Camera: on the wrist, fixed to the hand. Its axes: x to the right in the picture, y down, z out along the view.
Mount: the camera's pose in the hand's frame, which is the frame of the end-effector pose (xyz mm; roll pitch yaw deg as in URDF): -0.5 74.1 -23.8 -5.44 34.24 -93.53
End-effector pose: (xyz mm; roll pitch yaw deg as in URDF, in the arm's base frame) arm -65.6 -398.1 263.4 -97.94 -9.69 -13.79
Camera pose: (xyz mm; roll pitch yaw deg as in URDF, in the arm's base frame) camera -62.7 -433.6 194.2 22.51 -60.88 -128.16
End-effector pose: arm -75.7 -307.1 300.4 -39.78 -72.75 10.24
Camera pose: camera -21.5 -254.9 280.4 69.38 1.16 -85.87
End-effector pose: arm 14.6 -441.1 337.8 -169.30 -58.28 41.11
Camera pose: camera 59.0 -504.8 342.4 109.73 -19.14 172.72
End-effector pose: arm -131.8 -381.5 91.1 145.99 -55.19 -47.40
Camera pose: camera -201.4 -376.9 125.6 121.39 2.24 44.50
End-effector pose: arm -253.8 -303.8 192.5 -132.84 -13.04 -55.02
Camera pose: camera -304.7 -349.3 155.2 114.38 -71.93 96.39
